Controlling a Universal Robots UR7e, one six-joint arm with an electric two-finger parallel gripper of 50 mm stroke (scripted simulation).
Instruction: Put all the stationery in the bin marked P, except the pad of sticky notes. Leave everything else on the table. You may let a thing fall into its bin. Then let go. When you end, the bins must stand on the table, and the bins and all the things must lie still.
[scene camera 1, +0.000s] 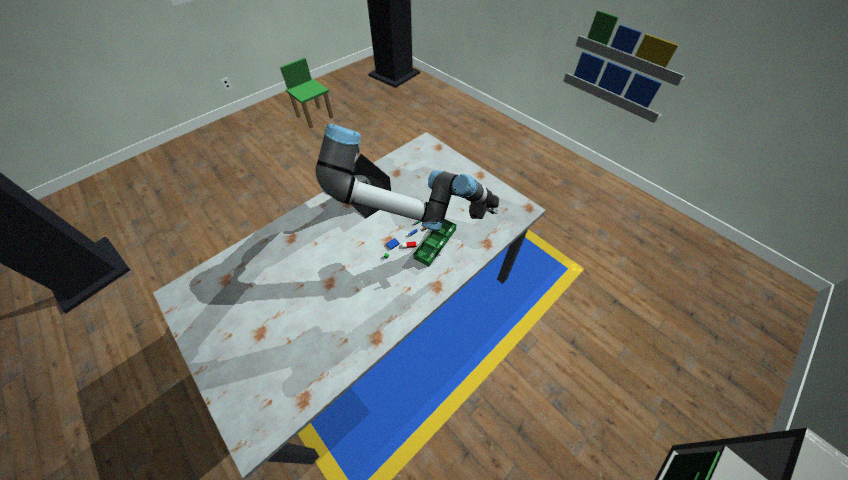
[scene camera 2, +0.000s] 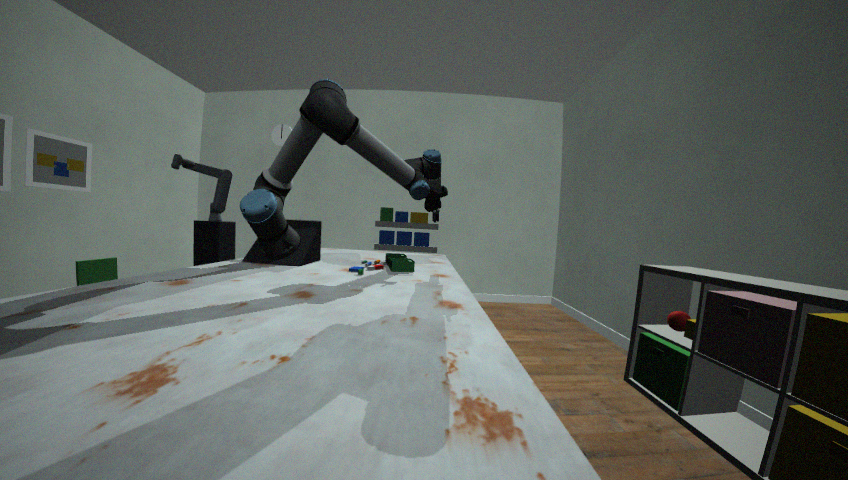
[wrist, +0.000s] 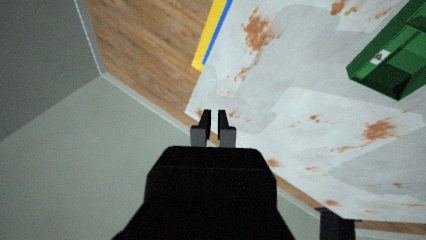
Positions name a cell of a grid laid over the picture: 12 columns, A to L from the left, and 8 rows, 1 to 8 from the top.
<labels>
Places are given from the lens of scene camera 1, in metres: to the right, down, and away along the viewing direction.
green bin (scene camera 1: G5): 0.03, 0.04, 1.52
</labels>
